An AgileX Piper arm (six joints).
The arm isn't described. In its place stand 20 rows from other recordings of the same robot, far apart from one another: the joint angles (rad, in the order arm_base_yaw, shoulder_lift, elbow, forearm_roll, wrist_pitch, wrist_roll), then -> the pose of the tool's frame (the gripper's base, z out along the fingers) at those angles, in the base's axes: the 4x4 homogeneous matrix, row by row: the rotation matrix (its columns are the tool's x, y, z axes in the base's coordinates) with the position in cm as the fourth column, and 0 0 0 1 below.
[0.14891 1.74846 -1.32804 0.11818 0.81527 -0.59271] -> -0.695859, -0.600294, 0.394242, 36.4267; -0.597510, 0.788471, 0.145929, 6.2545; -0.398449, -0.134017, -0.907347, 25.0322; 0, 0, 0, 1
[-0.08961 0.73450 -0.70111 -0.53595 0.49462 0.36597] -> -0.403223, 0.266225, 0.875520, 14.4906; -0.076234, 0.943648, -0.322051, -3.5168; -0.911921, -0.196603, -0.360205, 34.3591; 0, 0, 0, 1
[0.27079 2.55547 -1.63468 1.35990 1.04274 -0.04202] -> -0.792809, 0.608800, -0.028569, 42.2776; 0.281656, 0.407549, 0.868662, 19.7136; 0.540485, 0.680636, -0.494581, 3.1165; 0, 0, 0, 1
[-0.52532 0.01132 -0.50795 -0.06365 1.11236 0.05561] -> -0.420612, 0.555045, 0.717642, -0.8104; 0.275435, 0.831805, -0.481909, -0.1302; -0.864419, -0.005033, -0.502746, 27.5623; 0, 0, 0, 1
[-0.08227 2.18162 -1.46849 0.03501 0.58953 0.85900] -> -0.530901, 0.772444, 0.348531, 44.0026; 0.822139, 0.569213, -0.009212, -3.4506; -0.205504, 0.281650, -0.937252, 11.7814; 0, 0, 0, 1
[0.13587 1.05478 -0.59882 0.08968 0.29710 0.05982] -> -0.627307, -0.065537, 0.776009, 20.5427; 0.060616, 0.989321, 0.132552, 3.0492; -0.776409, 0.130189, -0.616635, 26.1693; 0, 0, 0, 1
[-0.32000 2.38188 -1.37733 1.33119 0.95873 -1.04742] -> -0.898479, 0.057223, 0.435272, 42.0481; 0.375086, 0.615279, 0.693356, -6.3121; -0.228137, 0.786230, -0.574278, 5.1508; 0, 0, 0, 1
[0.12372 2.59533 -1.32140 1.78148 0.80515 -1.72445] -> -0.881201, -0.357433, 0.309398, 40.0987; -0.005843, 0.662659, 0.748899, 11.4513; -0.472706, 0.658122, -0.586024, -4.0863; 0, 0, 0, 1
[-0.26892 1.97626 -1.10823 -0.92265 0.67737 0.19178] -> -0.969249, -0.199470, 0.144111, 34.1344; -0.246064, 0.792528, -0.557988, -14.1236; -0.002911, -0.576290, -0.817240, 13.2025; 0, 0, 0, 1
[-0.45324 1.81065 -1.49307 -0.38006 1.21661 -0.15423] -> -0.982980, 0.181629, -0.027596, 31.5516; 0.178673, 0.910225, -0.373586, -18.8894; -0.042736, -0.372158, -0.927185, 26.7916; 0, 0, 0, 1
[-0.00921 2.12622 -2.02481 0.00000 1.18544 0.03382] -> -0.931027, 0.040714, 0.362672, 46.5745; 0.042390, 0.999096, -0.003340, -0.4290; -0.362480, 0.012264, -0.931911, 27.6204; 0, 0, 0, 1
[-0.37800 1.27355 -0.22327 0.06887 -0.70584 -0.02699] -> -0.227018, 0.414718, 0.881176, 18.7474; 0.117511, 0.909854, -0.397941, -7.8816; -0.966775, 0.013208, -0.255287, 18.7796; 0, 0, 0, 1
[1.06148 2.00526 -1.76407 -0.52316 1.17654 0.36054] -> -0.562735, -0.636034, 0.528005, 24.5545; -0.749198, 0.662346, -0.000617, 35.3587; -0.349329, -0.395928, -0.849241, 26.8894; 0, 0, 0, 1
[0.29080 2.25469 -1.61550 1.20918 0.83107 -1.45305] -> -0.471979, -0.853588, 0.220506, 43.5266; -0.430678, 0.441481, 0.787154, 19.5894; -0.769254, 0.276553, -0.575991, 15.2312; 0, 0, 0, 1
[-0.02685 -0.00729 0.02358 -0.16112 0.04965 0.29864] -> 0.026466, 0.031468, 0.999154, 5.6821; 0.136615, 0.990013, -0.034798, -0.2251; -0.990271, 0.137420, 0.021903, 20.1245; 0, 0, 0, 1
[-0.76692 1.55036 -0.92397 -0.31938 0.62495 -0.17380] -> -0.904322, 0.392280, 0.168280, 20.2023; 0.295185, 0.859498, -0.417287, -21.7907; -0.308330, -0.327688, -0.893058, 21.4984; 0, 0, 0, 1
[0.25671 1.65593 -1.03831 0.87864 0.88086 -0.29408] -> -0.987408, -0.074748, 0.139420, 29.3094; 0.034415, 0.758720, 0.650507, 13.2803; -0.154405, 0.647114, -0.746594, 22.5266; 0, 0, 0, 1
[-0.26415 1.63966 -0.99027 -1.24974 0.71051 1.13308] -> -0.725173, 0.592017, 0.351626, 30.4055; 0.176381, 0.653335, -0.736236, -14.0581; -0.665594, -0.471878, -0.578201, 23.4401; 0, 0, 0, 1
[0.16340 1.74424 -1.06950 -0.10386 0.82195 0.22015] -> -0.984918, -0.003501, 0.172984, 31.9304; -0.012059, 0.998753, -0.048443, 4.5640; -0.172599, -0.049799, -0.983733, 18.4285; 0, 0, 0, 1
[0.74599 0.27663 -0.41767 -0.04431 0.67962 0.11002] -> -0.368941, -0.633996, 0.679655, 4.5805; -0.238223, 0.771318, 0.590185, 3.8880; -0.898405, 0.055834, -0.435604, 27.5787; 0, 0, 0, 1
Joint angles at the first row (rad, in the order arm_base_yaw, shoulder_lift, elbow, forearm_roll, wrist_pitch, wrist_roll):
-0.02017 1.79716 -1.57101 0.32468 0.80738 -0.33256
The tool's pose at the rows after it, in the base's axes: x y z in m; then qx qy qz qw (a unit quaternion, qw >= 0):
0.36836 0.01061 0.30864 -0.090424 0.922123 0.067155 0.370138
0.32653 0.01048 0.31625 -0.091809 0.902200 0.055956 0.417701
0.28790 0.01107 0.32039 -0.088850 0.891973 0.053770 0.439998
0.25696 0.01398 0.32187 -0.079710 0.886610 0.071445 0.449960
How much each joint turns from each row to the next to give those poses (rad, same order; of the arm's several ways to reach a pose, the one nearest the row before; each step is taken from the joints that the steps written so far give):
-0.00179 -0.15983 0.22110 0.02120 -0.15628 -0.08251
-0.00001 -0.16947 0.18798 0.04625 -0.11880 -0.06303
0.00001 -0.14709 0.13747 0.02292 -0.03857 -0.01898
-0.00002 -0.11591 0.09545 0.05184 0.00593 -0.01159

